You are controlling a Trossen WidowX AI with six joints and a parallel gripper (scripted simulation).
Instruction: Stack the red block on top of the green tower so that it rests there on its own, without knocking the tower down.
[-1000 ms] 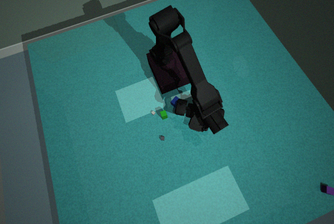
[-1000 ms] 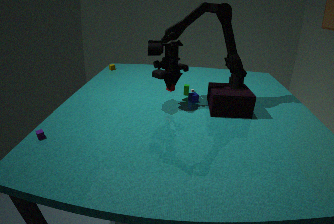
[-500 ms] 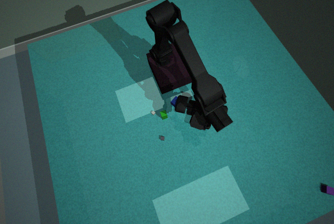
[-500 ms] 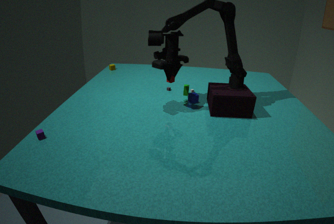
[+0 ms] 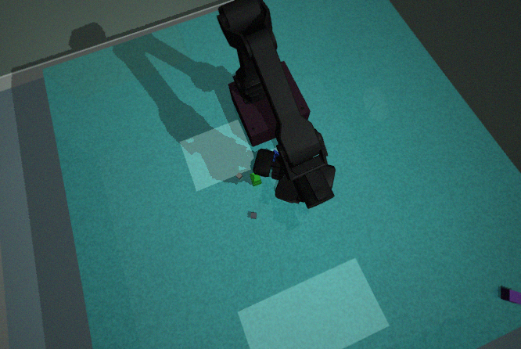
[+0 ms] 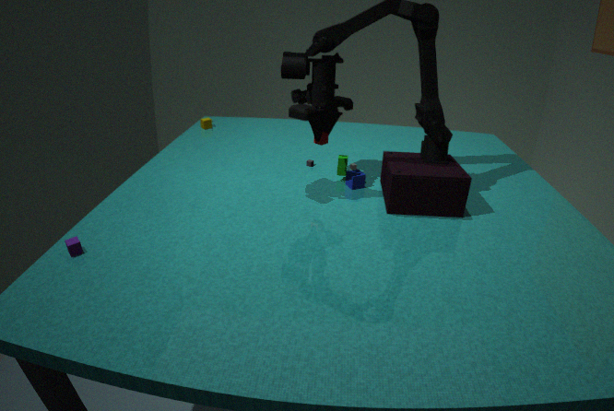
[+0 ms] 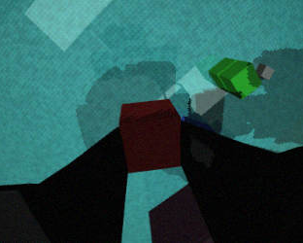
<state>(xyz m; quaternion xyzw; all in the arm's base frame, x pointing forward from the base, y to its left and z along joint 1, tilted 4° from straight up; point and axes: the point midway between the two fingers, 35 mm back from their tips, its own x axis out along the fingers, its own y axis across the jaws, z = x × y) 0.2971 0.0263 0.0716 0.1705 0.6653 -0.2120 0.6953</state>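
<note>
Now: the small white cube 80 mm behind my gripper tip, 130 mm to the right of it and 120 mm below it. Round my gripper tip: small grey cube (50 mm ahead, 120 mm to the right, 120 mm below); red block (right at my gripper tip); blue block (100 mm behind, 10 mm to the right, 110 mm below).
</note>
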